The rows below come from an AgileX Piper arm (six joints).
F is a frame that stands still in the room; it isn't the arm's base.
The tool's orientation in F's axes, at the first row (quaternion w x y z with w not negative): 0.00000, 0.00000, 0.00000, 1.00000
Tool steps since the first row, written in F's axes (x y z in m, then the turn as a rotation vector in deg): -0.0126, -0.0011, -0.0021, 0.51, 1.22, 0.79; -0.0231, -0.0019, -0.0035, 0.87, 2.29, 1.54; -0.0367, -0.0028, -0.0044, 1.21, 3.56, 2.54; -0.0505, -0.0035, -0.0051, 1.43, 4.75, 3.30; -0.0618, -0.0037, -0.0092, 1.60, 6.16, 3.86; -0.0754, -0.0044, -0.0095, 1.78, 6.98, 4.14
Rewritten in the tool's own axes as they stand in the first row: 0.0126, 0.0011, -0.0021, -0.51, -1.22, 0.79; 0.0231, 0.0019, -0.0035, -0.87, -2.29, 1.54; 0.0367, 0.0028, -0.0044, -1.21, -3.56, 2.54; 0.0505, 0.0035, -0.0051, -1.43, -4.75, 3.30; 0.0618, 0.0037, -0.0092, -1.60, -6.16, 3.86; 0.0754, 0.0044, -0.0095, -1.78, -6.98, 4.14
